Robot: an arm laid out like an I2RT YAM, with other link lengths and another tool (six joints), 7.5 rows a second.
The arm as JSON. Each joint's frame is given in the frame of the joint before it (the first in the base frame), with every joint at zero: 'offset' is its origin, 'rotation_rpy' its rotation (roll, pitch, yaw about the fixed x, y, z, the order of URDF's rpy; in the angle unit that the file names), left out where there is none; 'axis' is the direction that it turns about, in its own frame. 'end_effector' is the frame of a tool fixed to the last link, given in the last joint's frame.
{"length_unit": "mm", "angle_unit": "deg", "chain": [
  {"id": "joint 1", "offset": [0.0, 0.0, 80.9], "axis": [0.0, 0.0, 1.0]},
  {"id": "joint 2", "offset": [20.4, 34.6, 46.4], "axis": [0.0, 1.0, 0.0]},
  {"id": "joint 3", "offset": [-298.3, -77.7, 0.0], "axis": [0.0, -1.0, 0.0]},
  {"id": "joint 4", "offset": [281.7, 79.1, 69.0], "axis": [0.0, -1.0, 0.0]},
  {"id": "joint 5", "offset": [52.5, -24.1, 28.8], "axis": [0.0, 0.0, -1.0]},
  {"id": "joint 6", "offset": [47.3, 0.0, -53.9], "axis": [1.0, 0.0, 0.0]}
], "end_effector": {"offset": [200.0, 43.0, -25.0], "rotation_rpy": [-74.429, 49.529, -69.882]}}
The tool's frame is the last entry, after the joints.
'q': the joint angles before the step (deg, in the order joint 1, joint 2, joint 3, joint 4, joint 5, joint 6). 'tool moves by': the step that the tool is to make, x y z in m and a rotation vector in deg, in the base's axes. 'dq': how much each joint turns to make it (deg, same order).
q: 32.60, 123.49, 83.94, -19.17, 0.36, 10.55
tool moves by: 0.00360, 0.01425, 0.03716, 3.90, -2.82, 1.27
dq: 0.09, -3.69, -0.36, 1.15, -2.12, -0.01
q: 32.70, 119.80, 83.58, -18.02, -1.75, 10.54
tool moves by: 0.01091, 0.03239, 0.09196, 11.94, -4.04, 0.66
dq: -0.88, -6.23, 2.10, 1.85, -7.01, 4.04
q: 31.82, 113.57, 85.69, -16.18, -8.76, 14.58
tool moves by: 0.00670, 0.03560, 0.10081, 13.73, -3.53, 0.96
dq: -0.27, -3.87, 4.13, 3.77, -7.04, 7.12
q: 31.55, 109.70, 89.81, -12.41, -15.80, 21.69
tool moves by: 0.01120, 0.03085, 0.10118, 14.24, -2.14, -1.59
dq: 0.88, -1.06, 6.06, 5.63, -2.58, 11.41
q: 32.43, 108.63, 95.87, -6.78, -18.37, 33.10
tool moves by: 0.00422, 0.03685, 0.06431, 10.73, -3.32, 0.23
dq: 2.72, 2.27, 4.58, 8.86, 0.70, 7.84
